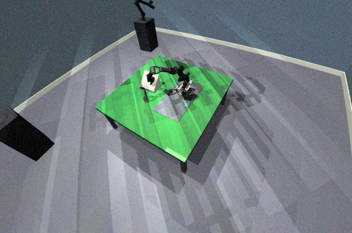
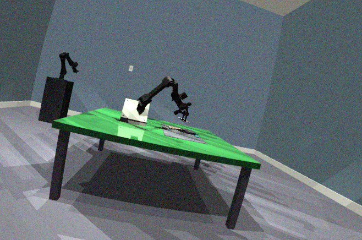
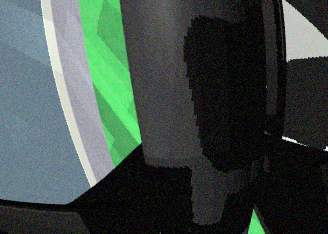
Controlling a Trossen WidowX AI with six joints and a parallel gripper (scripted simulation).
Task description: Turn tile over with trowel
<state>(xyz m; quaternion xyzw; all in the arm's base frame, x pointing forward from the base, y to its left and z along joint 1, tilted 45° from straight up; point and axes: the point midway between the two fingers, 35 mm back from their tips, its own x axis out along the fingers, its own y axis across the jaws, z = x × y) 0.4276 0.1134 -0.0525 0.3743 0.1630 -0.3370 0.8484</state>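
My gripper tip is 17 cm above the grey mat, 14 cm to the left of it and 5 cm past it. The rest, counted from my gripper tip: small trowel 3 cm behind, 1 cm below; then thin teal strip 17 cm to the right, 15 cm below, 8 cm ahead; then tile 15 cm below, 8 cm behind, 3 cm to the left.
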